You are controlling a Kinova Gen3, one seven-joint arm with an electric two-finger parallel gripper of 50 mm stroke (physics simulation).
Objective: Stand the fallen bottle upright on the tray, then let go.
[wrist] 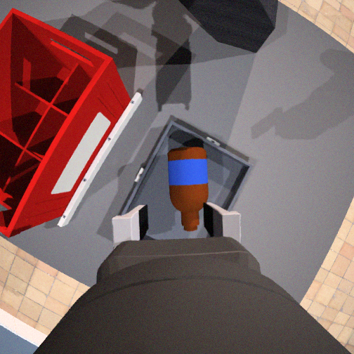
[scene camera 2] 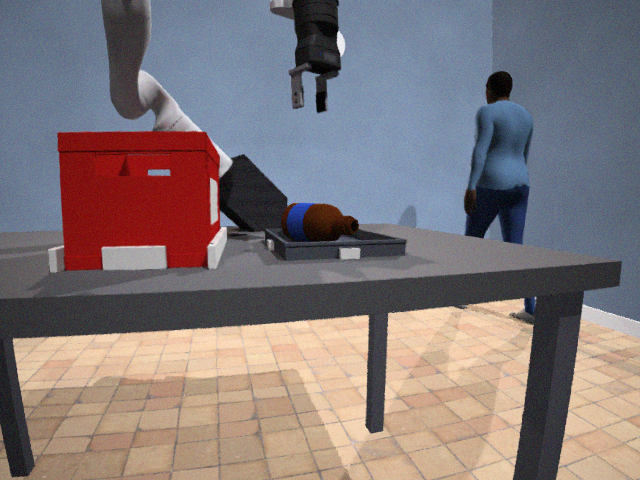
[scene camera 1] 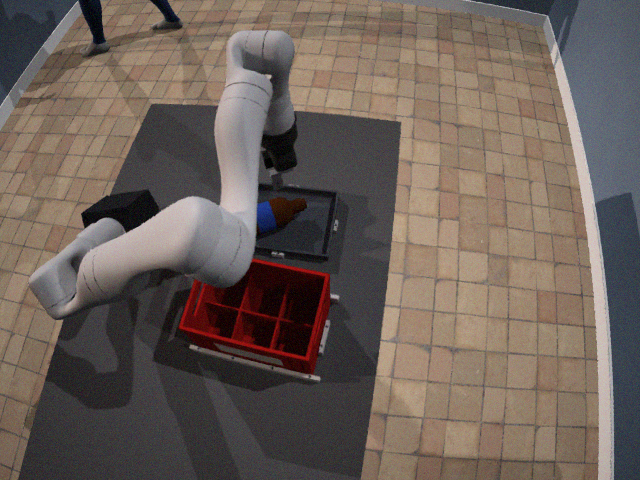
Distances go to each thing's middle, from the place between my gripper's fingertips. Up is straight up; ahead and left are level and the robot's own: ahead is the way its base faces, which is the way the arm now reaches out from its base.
The brown bottle [scene camera 2: 309, 222] lies 200 mm below my hand, 30 mm behind it and 20 mm to the left of it. The rest, counted from my hand: red crate [scene camera 2: 107, 198]: 250 mm to the right, 160 mm below, 40 mm behind; then dark tray [scene camera 1: 309, 235]: 230 mm below, 30 mm to the left.
